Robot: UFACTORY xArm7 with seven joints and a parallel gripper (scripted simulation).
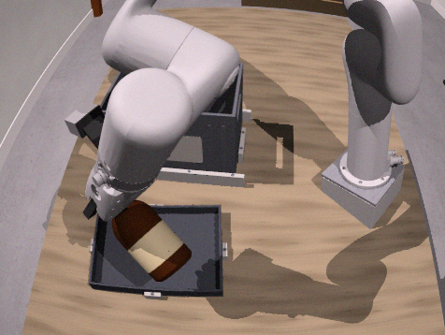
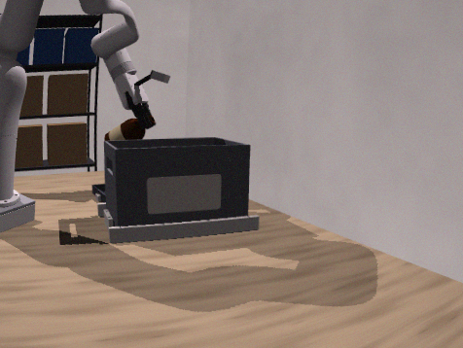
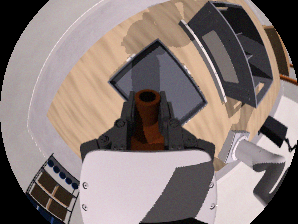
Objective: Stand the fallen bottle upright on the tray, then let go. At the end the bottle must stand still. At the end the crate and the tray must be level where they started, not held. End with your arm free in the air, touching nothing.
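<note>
Right now the brown bottle is 4 cm behind my hand, 3 cm to the left of it and 3 cm below it. From my hand the other things lie so: dark crate: 6 cm behind, 31 cm to the right, 12 cm below; then tray: 3 cm behind, 3 cm to the right, 19 cm below.
</note>
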